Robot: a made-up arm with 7 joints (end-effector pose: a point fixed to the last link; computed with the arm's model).
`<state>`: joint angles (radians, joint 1 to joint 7).
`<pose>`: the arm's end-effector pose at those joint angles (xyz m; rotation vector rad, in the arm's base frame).
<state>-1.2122 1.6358 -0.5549 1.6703 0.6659 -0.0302 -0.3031</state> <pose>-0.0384 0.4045 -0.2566 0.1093 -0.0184 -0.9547</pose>
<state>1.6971 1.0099 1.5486 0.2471 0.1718 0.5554 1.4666</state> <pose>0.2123 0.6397 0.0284 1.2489 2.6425 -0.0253</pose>
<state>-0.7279 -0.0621 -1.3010 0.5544 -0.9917 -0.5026 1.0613</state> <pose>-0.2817 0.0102 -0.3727 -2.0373 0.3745 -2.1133</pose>
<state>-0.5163 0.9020 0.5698 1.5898 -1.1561 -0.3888 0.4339</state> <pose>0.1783 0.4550 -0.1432 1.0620 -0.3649 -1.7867</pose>
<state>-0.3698 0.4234 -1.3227 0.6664 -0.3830 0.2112 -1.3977</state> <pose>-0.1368 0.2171 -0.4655 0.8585 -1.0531 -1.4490</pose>
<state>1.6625 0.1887 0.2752 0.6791 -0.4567 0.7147 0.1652</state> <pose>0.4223 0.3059 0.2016 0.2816 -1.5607 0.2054</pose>
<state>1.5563 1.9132 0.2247 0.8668 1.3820 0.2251 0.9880</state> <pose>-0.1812 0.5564 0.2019 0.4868 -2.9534 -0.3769</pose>
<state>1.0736 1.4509 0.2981 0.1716 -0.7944 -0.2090 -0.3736</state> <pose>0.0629 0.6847 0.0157 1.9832 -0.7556 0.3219</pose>
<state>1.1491 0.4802 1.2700 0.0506 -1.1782 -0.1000 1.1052</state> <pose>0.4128 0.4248 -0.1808 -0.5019 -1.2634 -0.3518</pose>
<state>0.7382 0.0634 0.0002 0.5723 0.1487 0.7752 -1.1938</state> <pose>0.4247 0.2055 -0.2510 1.0896 -0.4068 0.4101</pose>
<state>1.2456 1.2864 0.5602 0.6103 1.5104 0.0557 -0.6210</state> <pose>0.0914 0.6464 0.1066 -0.4580 -2.0003 2.2638</pose>
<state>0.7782 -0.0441 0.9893 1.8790 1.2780 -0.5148 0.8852</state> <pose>0.2227 0.3815 -0.0260 0.1462 2.4286 -0.3851</pose>
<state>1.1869 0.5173 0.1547 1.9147 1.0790 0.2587 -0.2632</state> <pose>0.2018 0.2867 0.1876 -0.6925 -2.7094 0.2076</pose>
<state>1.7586 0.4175 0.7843 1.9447 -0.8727 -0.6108 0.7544</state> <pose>0.0306 0.3971 0.1857 -2.2656 1.9690 -0.0911</pose>
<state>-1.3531 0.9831 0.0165 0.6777 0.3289 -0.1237 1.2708</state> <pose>-0.2083 0.5565 -0.2183 -0.6369 0.6499 -0.2258</pose>
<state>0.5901 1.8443 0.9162 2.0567 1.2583 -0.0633 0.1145</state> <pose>0.0009 0.2419 0.2582 -0.6336 2.7577 1.2629</pose>
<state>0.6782 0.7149 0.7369 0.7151 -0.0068 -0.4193 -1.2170</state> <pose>0.2658 0.5594 -0.1223 1.6714 -1.3997 1.8662</pose>
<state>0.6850 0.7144 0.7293 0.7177 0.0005 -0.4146 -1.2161</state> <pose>0.2678 0.5585 -0.1199 1.6595 -1.4031 1.8707</pose>
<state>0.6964 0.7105 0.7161 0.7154 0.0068 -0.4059 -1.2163</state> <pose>0.2720 0.5562 -0.1185 1.6428 -1.3993 1.8703</pose>
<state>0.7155 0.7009 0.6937 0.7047 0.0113 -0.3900 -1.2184</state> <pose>0.2801 0.5515 -0.1186 1.6185 -1.3831 1.8613</pose>
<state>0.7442 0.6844 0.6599 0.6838 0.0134 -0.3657 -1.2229</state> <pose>0.2927 0.5436 -0.1203 1.5860 -1.3538 1.8405</pose>
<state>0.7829 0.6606 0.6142 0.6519 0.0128 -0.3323 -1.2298</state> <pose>0.3100 0.5319 -0.1230 1.5468 -1.3127 1.8046</pose>
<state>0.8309 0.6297 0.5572 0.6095 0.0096 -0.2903 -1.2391</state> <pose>0.3312 0.5161 -0.1259 1.5040 -1.2637 1.7517</pose>
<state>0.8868 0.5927 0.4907 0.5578 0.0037 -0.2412 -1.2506</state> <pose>0.3552 0.4961 -0.1281 1.4622 -1.2123 1.6809</pose>
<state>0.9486 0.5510 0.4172 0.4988 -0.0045 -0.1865 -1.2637</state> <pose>0.3803 0.4724 -0.1284 1.4262 -1.1633 1.5939</pose>
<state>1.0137 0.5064 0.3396 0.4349 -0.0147 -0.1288 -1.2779</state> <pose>0.4047 0.4462 -0.1266 1.4005 -1.1208 1.4942</pose>
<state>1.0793 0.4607 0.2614 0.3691 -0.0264 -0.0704 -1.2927</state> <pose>0.4269 0.4189 -0.1225 1.3878 -1.0867 1.3878</pose>
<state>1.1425 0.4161 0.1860 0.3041 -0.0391 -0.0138 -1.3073</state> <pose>0.4458 0.3924 -0.1168 1.3888 -1.0610 1.2808</pose>
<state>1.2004 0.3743 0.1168 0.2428 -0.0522 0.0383 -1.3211</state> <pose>0.4608 0.3680 -0.1102 1.4014 -1.0427 1.1797</pose>
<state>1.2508 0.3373 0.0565 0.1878 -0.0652 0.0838 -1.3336</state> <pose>0.4721 0.3471 -0.1038 1.4225 -1.0301 1.0900</pose>
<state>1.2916 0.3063 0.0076 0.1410 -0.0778 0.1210 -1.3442</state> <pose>0.4801 0.3303 -0.0984 1.4471 -1.0211 1.0149</pose>
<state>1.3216 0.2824 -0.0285 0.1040 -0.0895 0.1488 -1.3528</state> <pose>0.4852 0.3179 -0.0948 1.4711 -1.0144 0.9567</pose>
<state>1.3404 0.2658 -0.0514 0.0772 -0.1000 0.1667 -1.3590</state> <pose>0.4882 0.3096 -0.0933 1.4905 -1.0092 0.9153</pose>
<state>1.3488 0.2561 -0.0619 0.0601 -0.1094 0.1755 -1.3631</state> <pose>0.4895 0.3049 -0.0940 1.5038 -1.0047 0.8893</pose>
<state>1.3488 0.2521 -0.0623 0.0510 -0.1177 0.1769 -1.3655</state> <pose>0.4896 0.3031 -0.0965 1.5114 -1.0006 0.8758</pose>
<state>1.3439 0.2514 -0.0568 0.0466 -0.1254 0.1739 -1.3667</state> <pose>0.4889 0.3029 -0.1001 1.5152 -0.9969 0.8696</pose>
